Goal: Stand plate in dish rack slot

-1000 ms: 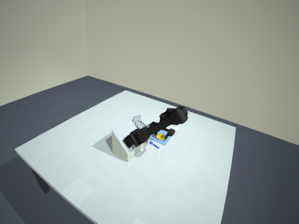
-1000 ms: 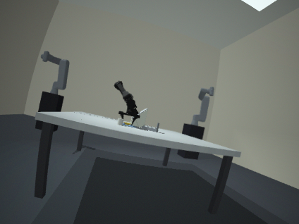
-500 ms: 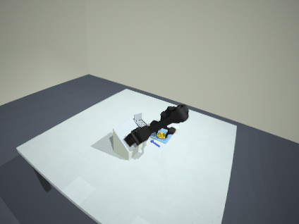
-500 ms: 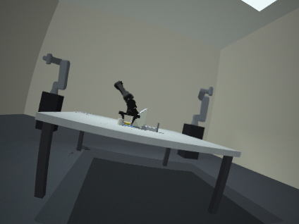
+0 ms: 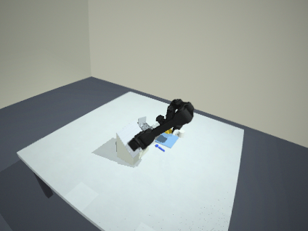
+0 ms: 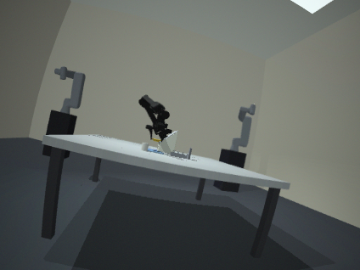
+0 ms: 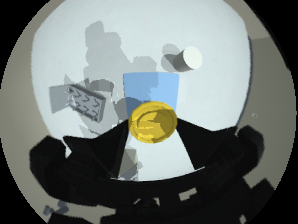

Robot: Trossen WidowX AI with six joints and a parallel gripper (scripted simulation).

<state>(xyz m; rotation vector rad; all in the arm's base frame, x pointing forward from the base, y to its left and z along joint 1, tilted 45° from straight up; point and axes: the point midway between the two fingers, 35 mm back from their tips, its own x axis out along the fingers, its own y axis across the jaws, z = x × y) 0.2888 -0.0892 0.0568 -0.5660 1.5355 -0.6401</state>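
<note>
My gripper tip is 19 cm to the right of the grey dish rack, 5 cm above it and 3 cm short of it. From my gripper tip the other things lie so: blue spoon (11 cm behind, 7 cm below); then yellow plate (1 cm above); then light blue mat (7 cm below, 1 cm to the right, 1 cm ahead).
</note>
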